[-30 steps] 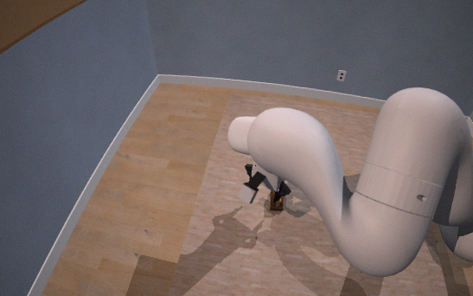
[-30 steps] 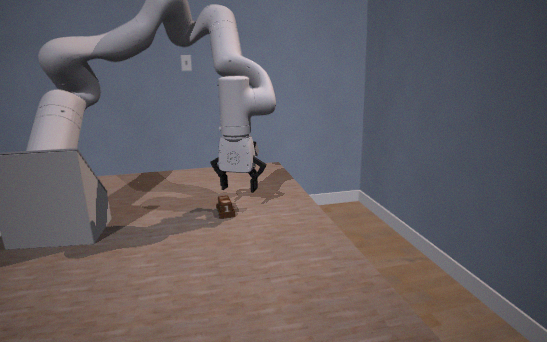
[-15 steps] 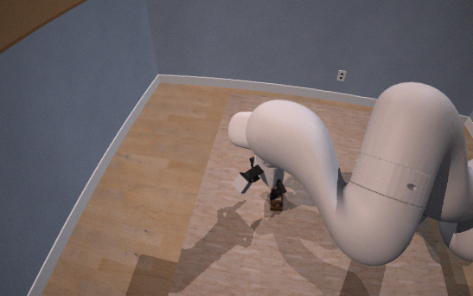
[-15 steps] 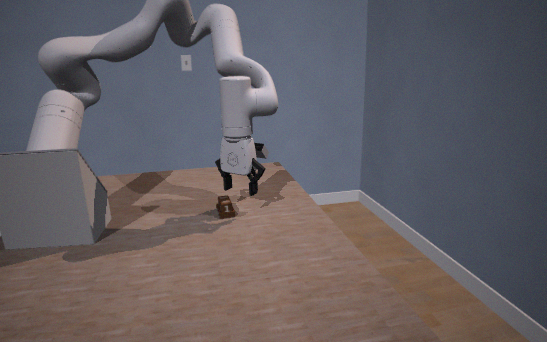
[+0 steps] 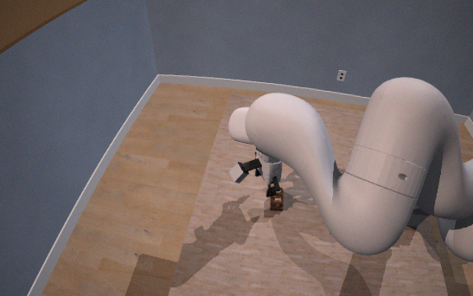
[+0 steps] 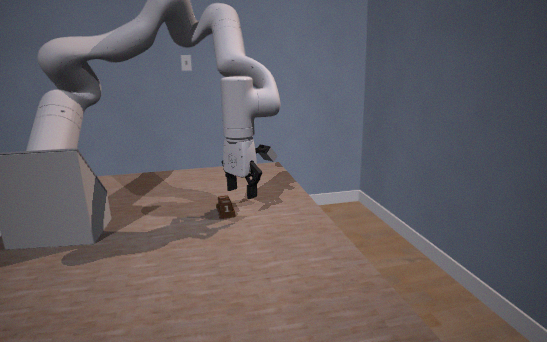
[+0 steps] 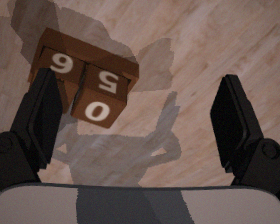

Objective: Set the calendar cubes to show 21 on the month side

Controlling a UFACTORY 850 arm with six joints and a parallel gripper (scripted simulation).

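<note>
Right now my hand is 50 mm past the brown wooden date cube and 50 mm above it. Also, from my hand: brown tray (60 mm below, 50 mm behind, 20 mm to the left).
</note>
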